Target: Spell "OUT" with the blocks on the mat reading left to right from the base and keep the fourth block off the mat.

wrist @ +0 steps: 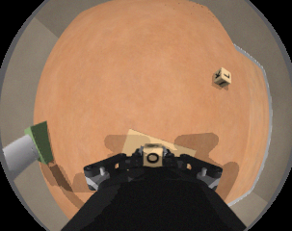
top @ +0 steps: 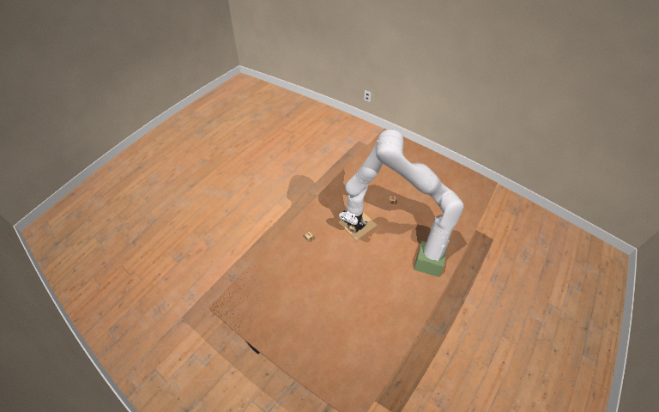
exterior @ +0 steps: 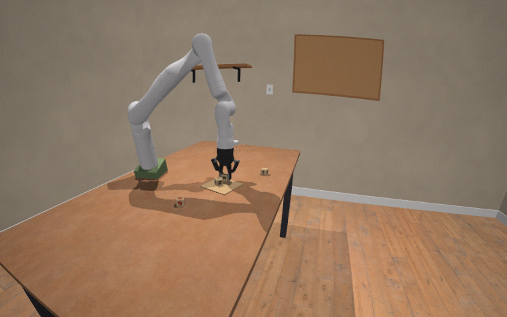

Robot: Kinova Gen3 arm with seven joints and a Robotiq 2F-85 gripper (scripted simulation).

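Right now the letter block is right at my hand. The rest, counted from my hand: tan mat: 10 mm ahead, 50 mm to the right, 20 mm below.
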